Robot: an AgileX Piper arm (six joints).
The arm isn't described. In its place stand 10 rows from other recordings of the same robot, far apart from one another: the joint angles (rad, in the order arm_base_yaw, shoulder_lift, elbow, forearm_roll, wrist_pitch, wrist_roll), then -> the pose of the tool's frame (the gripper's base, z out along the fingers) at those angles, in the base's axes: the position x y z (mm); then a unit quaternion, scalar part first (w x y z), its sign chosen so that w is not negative.
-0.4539, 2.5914, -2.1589, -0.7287, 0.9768, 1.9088 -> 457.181 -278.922 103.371 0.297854 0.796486 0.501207 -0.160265
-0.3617, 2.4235, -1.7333, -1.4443, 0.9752, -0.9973 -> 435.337 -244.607 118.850 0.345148 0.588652 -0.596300 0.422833
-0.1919, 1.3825, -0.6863, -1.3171, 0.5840, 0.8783 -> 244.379 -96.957 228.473 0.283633 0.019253 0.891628 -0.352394
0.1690, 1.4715, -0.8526, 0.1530, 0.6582, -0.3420 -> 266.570 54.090 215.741 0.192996 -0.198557 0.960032 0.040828
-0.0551, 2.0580, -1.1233, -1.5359, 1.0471, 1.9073 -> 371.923 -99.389 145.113 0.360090 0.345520 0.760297 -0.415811
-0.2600, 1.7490, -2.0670, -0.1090, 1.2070, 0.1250 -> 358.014 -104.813 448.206 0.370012 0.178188 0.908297 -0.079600
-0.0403, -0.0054, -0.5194, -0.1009, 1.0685, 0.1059 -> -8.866 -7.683 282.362 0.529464 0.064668 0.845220 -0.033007
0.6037, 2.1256, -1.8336, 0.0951, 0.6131, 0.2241 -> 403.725 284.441 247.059 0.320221 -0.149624 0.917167 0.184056
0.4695, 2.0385, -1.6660, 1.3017, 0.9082, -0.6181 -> 376.202 268.415 274.130 0.188801 -0.167689 0.811796 0.526519
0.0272, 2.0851, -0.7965, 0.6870, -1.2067, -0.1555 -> 357.923 -44.213 117.493 0.657412 0.245842 0.689331 -0.179425
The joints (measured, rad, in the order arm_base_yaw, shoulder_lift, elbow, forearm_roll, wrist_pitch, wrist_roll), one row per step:
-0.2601 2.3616 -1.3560 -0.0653 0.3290 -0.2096
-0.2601 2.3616 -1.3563 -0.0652 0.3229 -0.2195
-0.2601 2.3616 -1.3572 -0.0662 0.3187 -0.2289
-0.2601 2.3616 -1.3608 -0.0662 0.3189 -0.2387
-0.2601 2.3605 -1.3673 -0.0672 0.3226 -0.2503
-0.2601 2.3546 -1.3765 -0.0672 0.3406 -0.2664
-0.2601 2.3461 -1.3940 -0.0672 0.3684 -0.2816
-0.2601 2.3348 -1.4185 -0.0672 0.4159 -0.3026
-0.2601 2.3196 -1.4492 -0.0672 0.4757 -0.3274
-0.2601 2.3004 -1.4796 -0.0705 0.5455 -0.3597
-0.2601 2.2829 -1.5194 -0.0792 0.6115 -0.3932
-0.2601 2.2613 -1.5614 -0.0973 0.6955 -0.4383
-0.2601 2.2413 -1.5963 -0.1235 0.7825 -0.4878
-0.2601 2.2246 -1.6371 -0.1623 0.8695 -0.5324
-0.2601 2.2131 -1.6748 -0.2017 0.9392 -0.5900
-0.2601 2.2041 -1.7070 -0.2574 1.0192 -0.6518
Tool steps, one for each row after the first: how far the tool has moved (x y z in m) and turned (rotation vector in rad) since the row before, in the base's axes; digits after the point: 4 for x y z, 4 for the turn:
0.0006 -0.0001 0.0002 -0.0043 -0.0053 0.0095
0.0006 -0.0002 0.0003 -0.0046 -0.0038 0.0098
0.0009 -0.0002 0.0007 -0.0040 -0.0023 0.0092
0.0015 -0.0004 0.0017 -0.0055 -0.0023 0.0116
0.0014 -0.0005 0.0039 -0.0053 0.0047 0.0144
0.0029 -0.0009 0.0065 -0.0057 0.0037 0.0131
0.0030 -0.0011 0.0087 -0.0058 0.0141 0.0177
0.0035 -0.0013 0.0117 -0.0066 0.0167 0.0208
0.0023 -0.0012 0.0135 -0.0094 0.0244 0.0296
0.0040 -0.0019 0.0153 -0.0162 0.0145 0.0340
0.0021 -0.0022 0.0178 -0.0243 0.0297 0.0483
-0.0006 -0.0022 0.0158 -0.0289 0.0442 0.0543
-0.0005 -0.0033 0.0163 -0.0392 0.0449 0.0522
-0.0002 -0.0036 0.0140 -0.0432 0.0400 0.0627
-0.0027 -0.0045 0.0120 -0.0539 0.0644 0.0665

